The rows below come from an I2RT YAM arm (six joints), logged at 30 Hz.
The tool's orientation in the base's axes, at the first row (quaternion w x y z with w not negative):
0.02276, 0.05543, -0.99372, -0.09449
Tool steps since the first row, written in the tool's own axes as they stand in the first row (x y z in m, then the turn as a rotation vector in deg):
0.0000, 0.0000, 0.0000, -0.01, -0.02, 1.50
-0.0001, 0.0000, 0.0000, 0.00, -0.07, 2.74
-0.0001, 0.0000, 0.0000, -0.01, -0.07, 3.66
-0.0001, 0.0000, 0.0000, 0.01, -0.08, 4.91
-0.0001, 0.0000, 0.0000, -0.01, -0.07, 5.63
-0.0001, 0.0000, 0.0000, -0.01, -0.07, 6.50
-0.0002, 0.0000, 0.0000, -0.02, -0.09, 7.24
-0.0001, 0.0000, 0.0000, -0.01, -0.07, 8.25
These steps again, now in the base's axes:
0.0000, 0.0000, 0.0000, -0.07, 0.26, -1.48
0.0001, 0.0000, 0.0000, -0.15, 0.44, -2.70
0.0001, 0.0000, 0.0000, -0.19, 0.61, -3.60
0.0001, 0.0000, 0.0000, -0.27, 0.83, -4.83
0.0001, 0.0000, 0.0000, -0.30, 0.98, -5.54
0.0001, 0.0000, 0.0000, -0.34, 1.14, -6.39
0.0002, 0.0000, 0.0000, -0.37, 1.26, -7.12
0.0001, 0.0000, 0.0000, -0.44, 1.46, -8.11

